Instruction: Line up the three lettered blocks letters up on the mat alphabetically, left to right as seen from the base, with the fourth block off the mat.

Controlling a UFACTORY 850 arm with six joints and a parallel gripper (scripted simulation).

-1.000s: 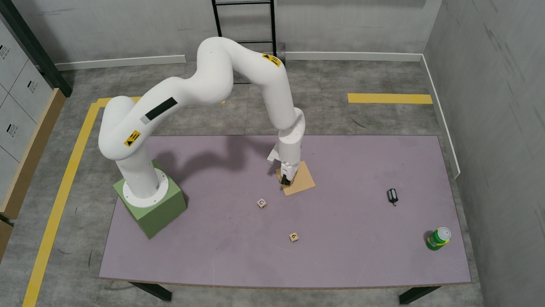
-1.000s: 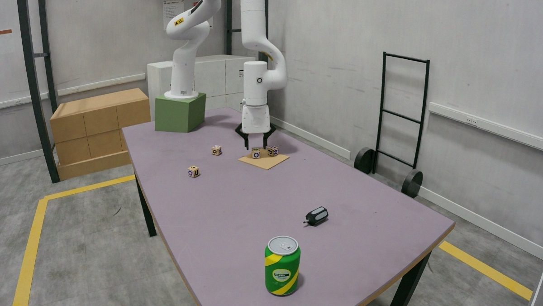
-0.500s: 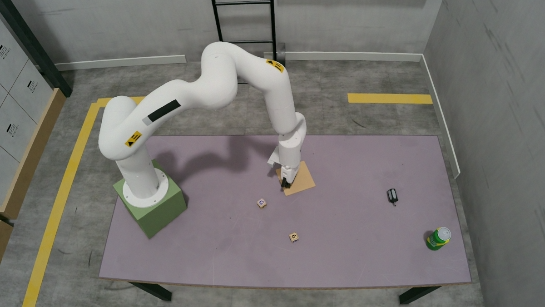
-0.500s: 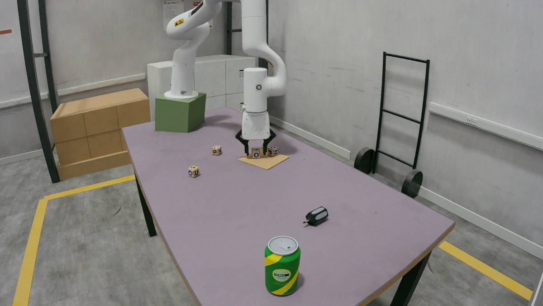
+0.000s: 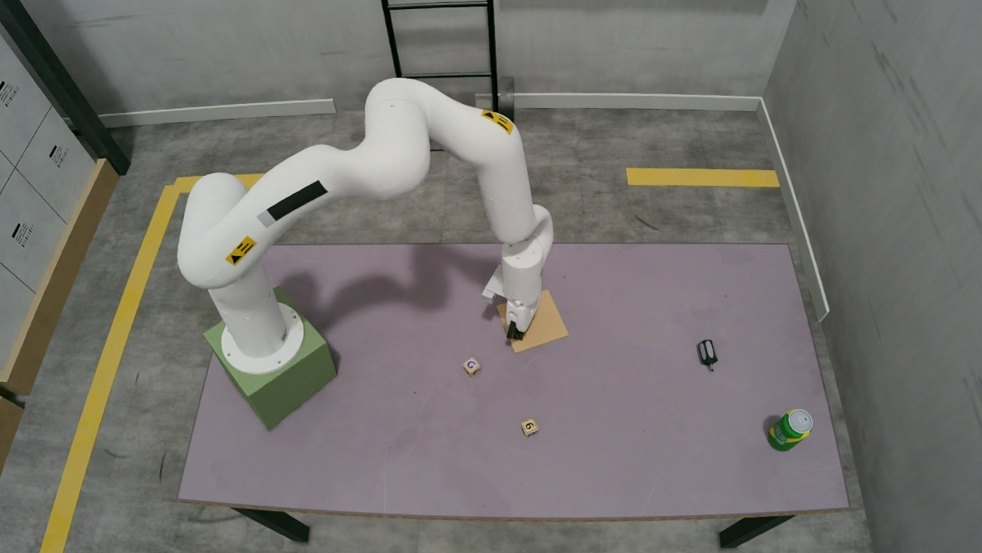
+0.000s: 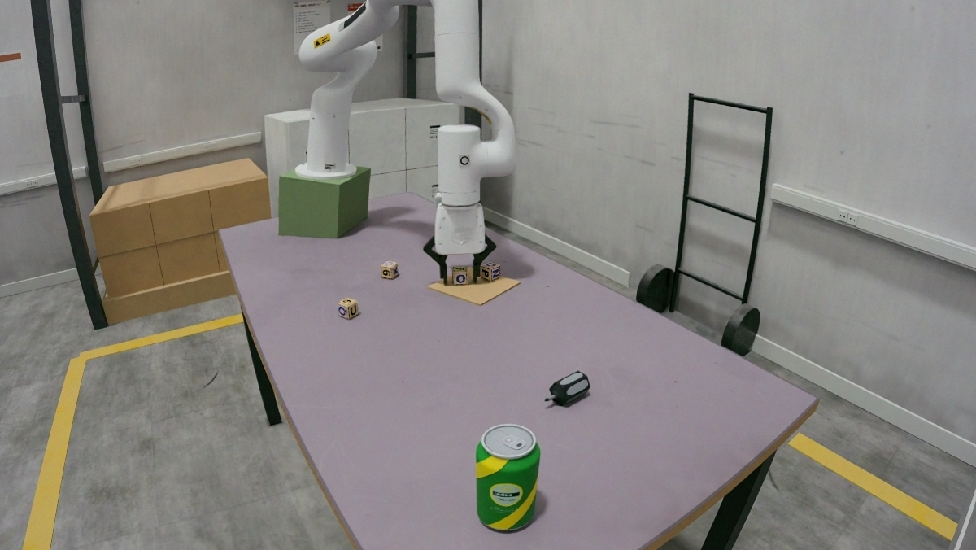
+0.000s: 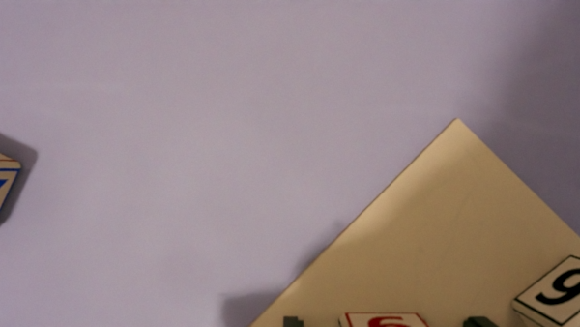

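Right now the tan mat is 20 mm to the left of my hand, 20 mm below it and 20 mm ahead of it. Round my hand: small black tool (460 mm ahead, 50 mm to the right, 10 mm below); green can (620 mm ahead, 240 mm to the right, 40 mm above).
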